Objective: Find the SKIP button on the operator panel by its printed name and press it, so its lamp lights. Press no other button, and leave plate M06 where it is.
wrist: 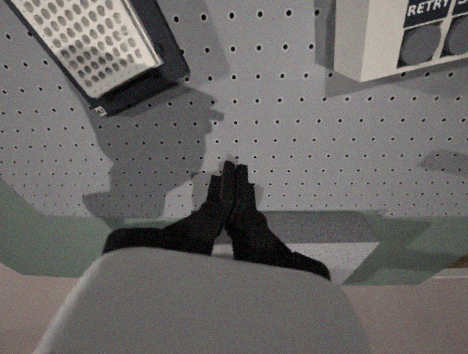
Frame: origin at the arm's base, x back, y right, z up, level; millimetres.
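Where they show: gripper, fingertip midpoint: (231, 177).
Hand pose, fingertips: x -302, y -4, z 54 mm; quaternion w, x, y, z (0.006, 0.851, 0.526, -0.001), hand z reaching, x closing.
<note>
After its pixels a point has its place.
The operator panel (350, 42) @[x -365, y 104, z -19 mm] is a pale box at the top right, cut off by the view's edge. A dark label reading RETRY (427, 7) @[x -379, y 140, z 2 mm] stands above a round grey button (421, 45) @[x -358, y 142, z 5 mm]. To its right part of a second label (463, 4) @[x -377, y 163, z 2 mm] shows, its first letter looking like S, above a second grey button (457, 37) @[x -359, y 165, z 5 mm]. The lamps do not show. A white plate with many wells (92, 37) @[x -411, y -107, z -26 mm] sits in a dark holder (172, 57) @[x -381, y -48, z -39 mm] at the top left; its name is not readable. My gripper (231, 177) @[x -302, y -4, z 54 mm] is shut and empty, below and left of the panel, apart from it.
The grey perforated board (300, 135) @[x -271, y 74, z -51 mm] lies under the panel and the holder. A green border (45, 240) @[x -80, y -549, z -64 mm] runs along its near side. A speckled grey block (320, 227) @[x -95, y 110, z -32 mm] is behind the fingers at the lower middle. The arm's shadow falls across the board below the holder.
</note>
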